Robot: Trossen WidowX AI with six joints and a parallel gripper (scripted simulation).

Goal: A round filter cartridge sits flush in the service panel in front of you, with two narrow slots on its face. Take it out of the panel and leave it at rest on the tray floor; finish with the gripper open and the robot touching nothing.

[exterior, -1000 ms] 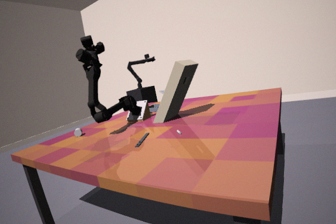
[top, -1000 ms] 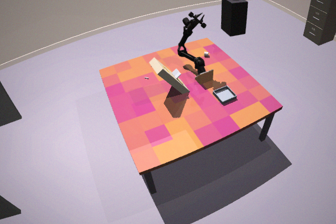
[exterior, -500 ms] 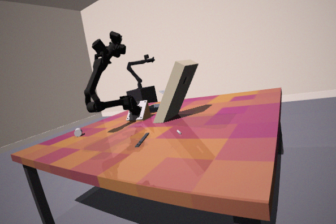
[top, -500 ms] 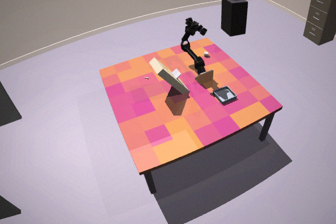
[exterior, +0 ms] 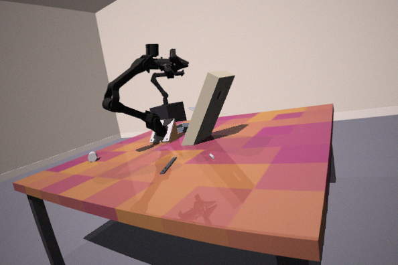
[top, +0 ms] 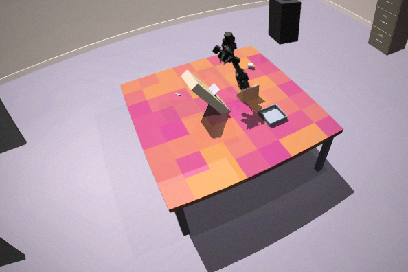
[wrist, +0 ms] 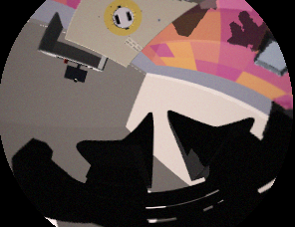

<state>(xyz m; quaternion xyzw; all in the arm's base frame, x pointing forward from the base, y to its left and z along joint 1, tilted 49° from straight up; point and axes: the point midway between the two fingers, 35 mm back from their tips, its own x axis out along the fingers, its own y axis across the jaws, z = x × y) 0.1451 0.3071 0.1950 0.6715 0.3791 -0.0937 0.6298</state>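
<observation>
My gripper tip is 160 mm above the round grey filter cartridge, 140 mm short of it and 50 mm to the left of it. Also, from my gripper tip: cream service panel (240 mm below, 100 mm ahead, 50 mm to the right); then grey tray (380 mm below, 300 mm behind, 200 mm to the left); then small white peg (390 mm below, 300 mm to the right, 260 mm ahead).
</observation>
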